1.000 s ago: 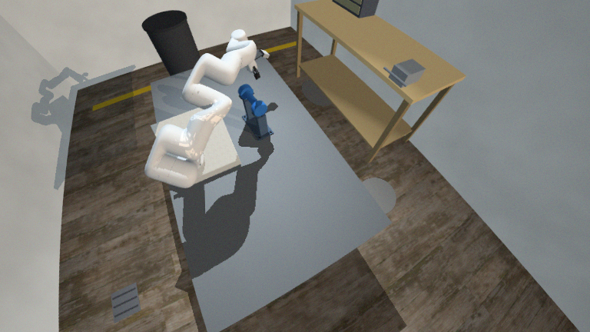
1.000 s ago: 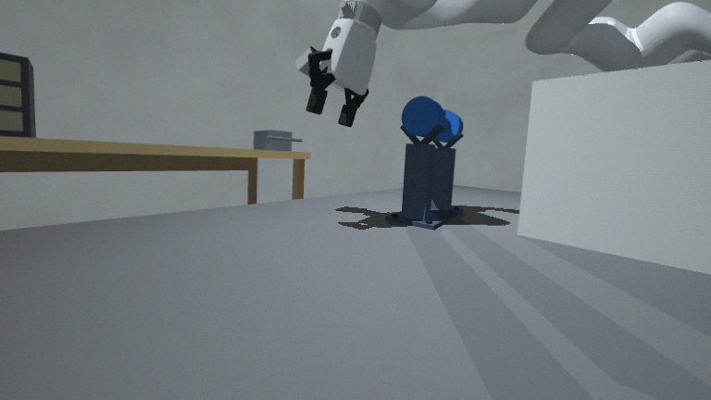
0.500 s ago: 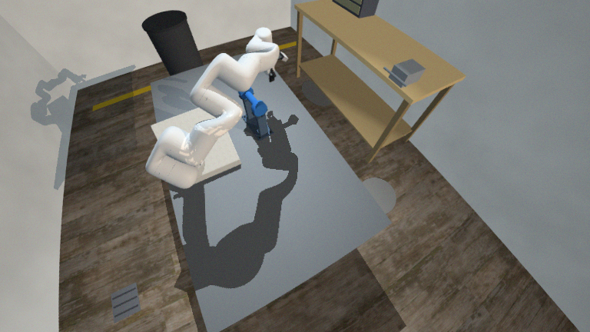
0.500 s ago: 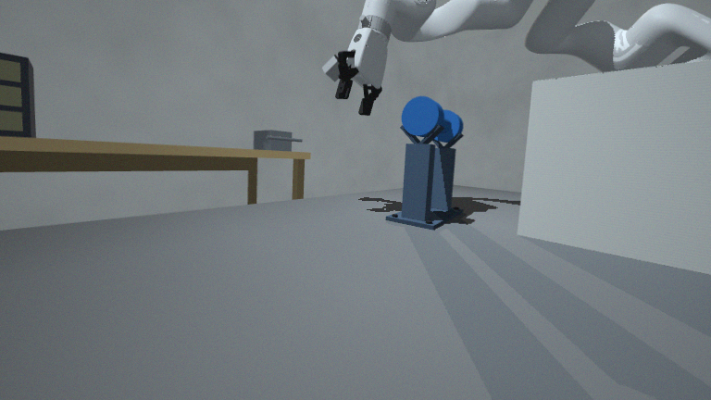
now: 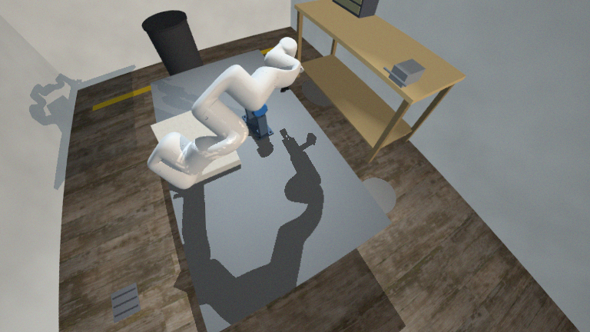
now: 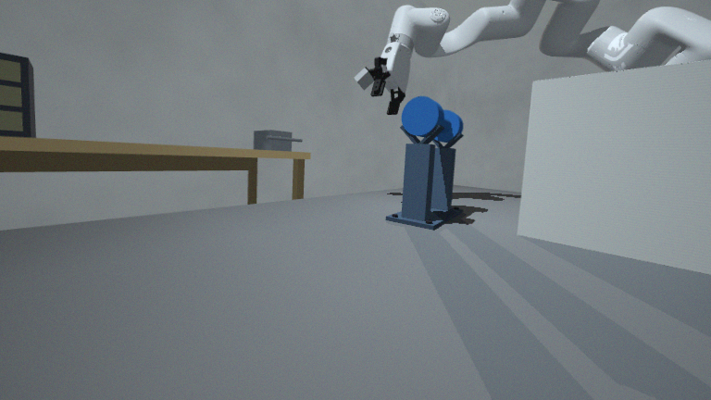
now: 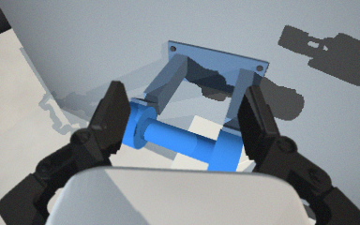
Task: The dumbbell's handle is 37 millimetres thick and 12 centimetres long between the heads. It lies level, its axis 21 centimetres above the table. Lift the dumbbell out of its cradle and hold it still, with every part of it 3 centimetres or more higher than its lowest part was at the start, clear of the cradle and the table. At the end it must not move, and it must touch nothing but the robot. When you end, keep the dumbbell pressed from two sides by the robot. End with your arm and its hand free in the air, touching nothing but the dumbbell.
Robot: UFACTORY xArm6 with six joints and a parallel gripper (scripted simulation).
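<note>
My gripper is now 150 mm past the blue dumbbell, 60 mm above it and 10 mm to the right of it. From my hand the other things lie so: dark blue cradle (180 mm below, 150 mm behind, 10 mm to the left).
</note>
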